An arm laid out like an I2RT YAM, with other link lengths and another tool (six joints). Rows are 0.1 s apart.
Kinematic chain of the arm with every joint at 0, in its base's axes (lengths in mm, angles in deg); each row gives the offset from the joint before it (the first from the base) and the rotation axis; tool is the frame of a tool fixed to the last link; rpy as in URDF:
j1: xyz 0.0 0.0 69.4 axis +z
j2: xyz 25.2 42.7 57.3 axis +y
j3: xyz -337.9 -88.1 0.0 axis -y
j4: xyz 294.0 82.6 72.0 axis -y
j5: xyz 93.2 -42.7 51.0 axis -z
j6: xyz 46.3 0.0 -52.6 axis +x
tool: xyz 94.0 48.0 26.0 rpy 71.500 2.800 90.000
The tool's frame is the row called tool.
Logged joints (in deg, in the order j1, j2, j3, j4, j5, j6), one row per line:
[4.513 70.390 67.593 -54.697 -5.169 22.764]
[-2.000 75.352 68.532 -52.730 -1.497 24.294]
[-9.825 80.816 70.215 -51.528 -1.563 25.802]
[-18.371 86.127 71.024 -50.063 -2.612 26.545]
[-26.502 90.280 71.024 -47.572 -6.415 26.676]
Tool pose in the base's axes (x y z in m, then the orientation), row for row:
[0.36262 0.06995 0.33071 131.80 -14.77 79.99]
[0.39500 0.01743 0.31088 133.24 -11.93 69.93]
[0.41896 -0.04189 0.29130 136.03 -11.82 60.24]
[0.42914 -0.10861 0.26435 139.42 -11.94 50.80]
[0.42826 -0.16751 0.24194 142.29 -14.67 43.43]
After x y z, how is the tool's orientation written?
As angles about the fixed x, y, z axes (roll, pitch, yaw), in degrees.
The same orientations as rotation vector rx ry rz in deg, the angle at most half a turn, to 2 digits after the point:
[114.35 85.16 55.06]
[119.24 75.61 47.02]
[125.91 66.18 41.52]
[132.52 56.76 36.45]
[138.19 48.12 35.95]

